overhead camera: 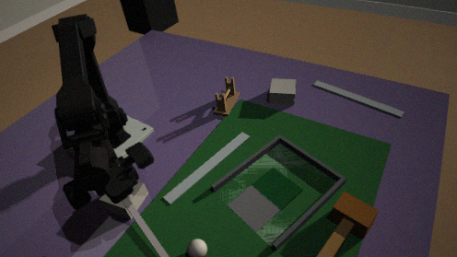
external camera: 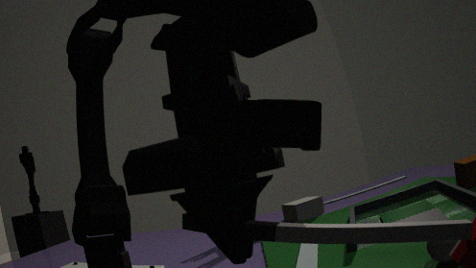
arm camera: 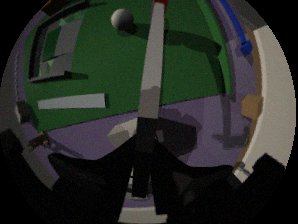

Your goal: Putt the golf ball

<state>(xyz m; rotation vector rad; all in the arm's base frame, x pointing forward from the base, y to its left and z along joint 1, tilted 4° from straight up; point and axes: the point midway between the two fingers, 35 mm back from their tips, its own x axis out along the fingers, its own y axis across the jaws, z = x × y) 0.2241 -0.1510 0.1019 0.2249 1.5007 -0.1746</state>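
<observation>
The red putter lies 10 cm ahead of my gripper tip and 2 cm to the right of it. The rest, counted from my gripper tip: wooden stand 4 cm behind, 47 cm to the left, 4 cm below; then white golf ball 20 cm ahead, 1 cm to the left, 5 cm below.
</observation>
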